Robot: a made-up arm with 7 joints.
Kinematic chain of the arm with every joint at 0, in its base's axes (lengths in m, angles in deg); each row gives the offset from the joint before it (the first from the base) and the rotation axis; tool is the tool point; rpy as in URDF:
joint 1: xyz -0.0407 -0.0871 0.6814 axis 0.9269 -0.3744 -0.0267
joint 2: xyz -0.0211 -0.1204 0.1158 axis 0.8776 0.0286 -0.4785
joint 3: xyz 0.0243 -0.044 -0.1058 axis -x
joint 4: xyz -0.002 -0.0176 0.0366 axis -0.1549 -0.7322 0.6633
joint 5: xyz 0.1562 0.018 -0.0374 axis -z
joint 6: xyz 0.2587 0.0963 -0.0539 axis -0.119 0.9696 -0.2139
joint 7: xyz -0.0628 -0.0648 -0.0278 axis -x
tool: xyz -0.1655 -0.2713 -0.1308 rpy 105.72 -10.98 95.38
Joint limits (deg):
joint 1: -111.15..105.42
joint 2: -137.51..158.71
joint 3: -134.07..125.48
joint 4: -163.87..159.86
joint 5: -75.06..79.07
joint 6: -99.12..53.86
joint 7: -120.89..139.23
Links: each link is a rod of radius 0.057 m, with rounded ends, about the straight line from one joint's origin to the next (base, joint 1, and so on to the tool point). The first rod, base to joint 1, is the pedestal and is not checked.
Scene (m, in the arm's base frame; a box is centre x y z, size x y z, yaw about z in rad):
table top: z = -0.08
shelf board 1: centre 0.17 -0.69 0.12 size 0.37 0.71 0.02 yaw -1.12
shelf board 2: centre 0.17 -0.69 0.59 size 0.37 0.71 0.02 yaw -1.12
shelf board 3: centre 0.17 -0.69 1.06 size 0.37 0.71 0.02 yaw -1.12
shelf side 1: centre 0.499 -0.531 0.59 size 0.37 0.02 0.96 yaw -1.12
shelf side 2: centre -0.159 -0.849 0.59 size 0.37 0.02 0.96 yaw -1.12
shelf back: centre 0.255 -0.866 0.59 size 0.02 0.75 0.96 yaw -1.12
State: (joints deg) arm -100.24 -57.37 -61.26 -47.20 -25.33 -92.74 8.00
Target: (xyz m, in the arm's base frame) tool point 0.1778 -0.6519 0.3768
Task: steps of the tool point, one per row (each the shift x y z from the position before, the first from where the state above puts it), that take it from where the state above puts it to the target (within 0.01 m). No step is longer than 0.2 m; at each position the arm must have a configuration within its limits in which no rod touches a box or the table.
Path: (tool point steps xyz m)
1: -0.0807 0.0673 0.0120
2: -0.0565 0.0846 0.0022
3: -0.0278 0.0932 -0.0051
4: 0.0010 0.0935 -0.0090
5: 0.0088 -0.0523 -0.1590
6: 0.0380 0.0203 -0.1686
7: 0.0632 0.0928 -0.1406
8: 0.0091 -0.0988 -0.0292
9: 0.0475 -0.1061 0.0007
10: 0.0862 -0.0903 0.0286

